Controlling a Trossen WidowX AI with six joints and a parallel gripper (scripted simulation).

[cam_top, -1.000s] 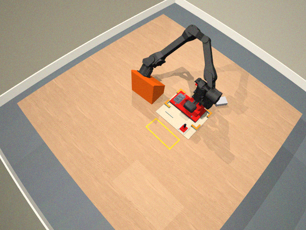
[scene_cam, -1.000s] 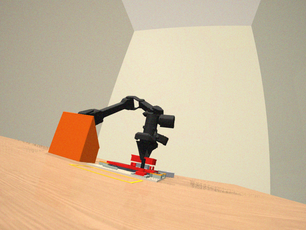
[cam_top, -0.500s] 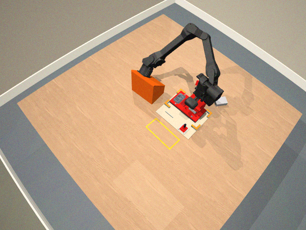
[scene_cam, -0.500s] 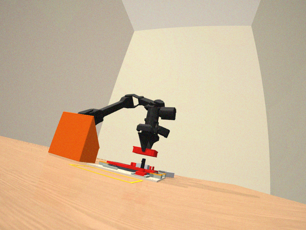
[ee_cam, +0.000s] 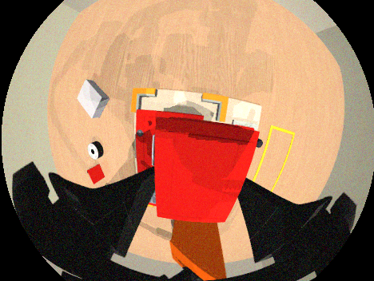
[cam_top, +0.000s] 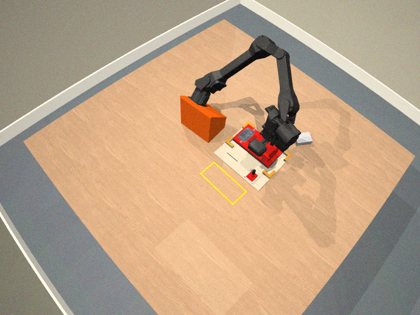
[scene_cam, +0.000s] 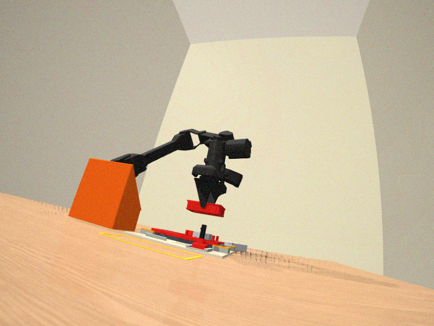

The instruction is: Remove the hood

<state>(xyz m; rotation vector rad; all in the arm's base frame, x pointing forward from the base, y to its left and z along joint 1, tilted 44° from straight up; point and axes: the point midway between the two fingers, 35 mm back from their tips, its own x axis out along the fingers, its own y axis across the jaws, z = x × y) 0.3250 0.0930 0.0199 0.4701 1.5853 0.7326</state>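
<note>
Now: the beige base plate 90 mm below my gripper tip, 30 mm behind it and 10 mm to the left of it. Also, from my gripper tip: black-and-white wheel: 220 mm to the left, 100 mm below, 70 mm behind; then red hood: 10 mm above.
</note>
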